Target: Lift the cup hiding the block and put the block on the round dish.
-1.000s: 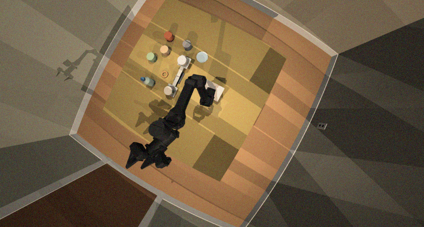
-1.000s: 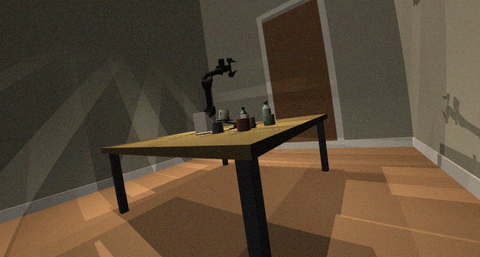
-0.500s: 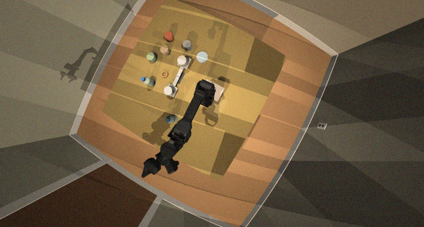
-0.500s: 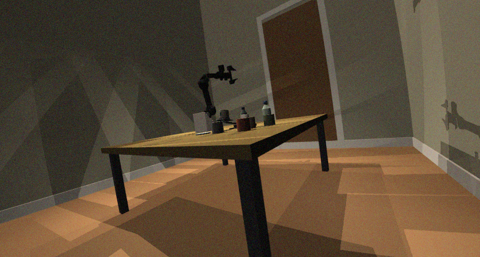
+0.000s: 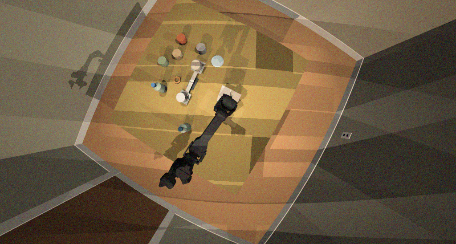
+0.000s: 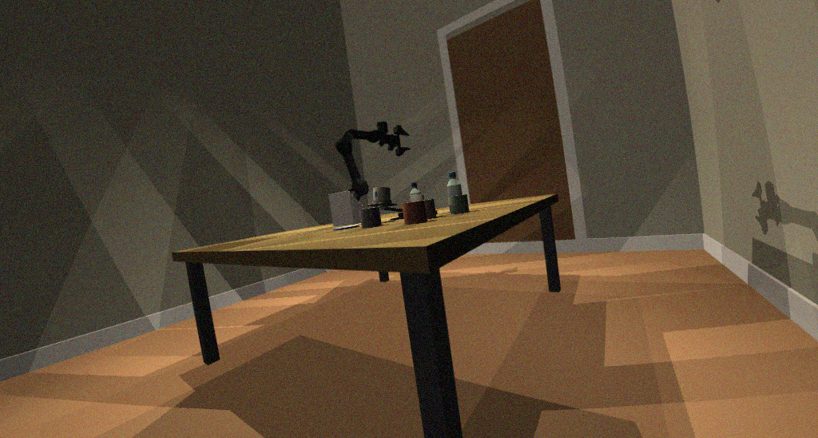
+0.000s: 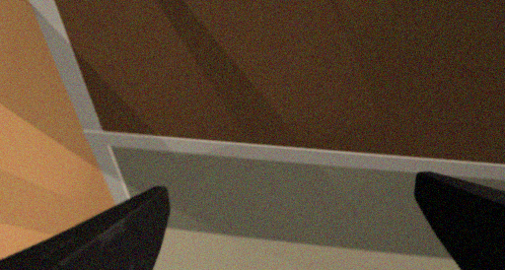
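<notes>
My gripper tip is now 400 mm to the left of the cup, 390 mm above it and 200 mm short of it. The rest, counted from my gripper tip: red cylinder: 860 mm to the right, 410 mm below, 380 mm ahead; round light-blue dish: 790 mm to the right, 440 mm below, 60 mm ahead.
</notes>
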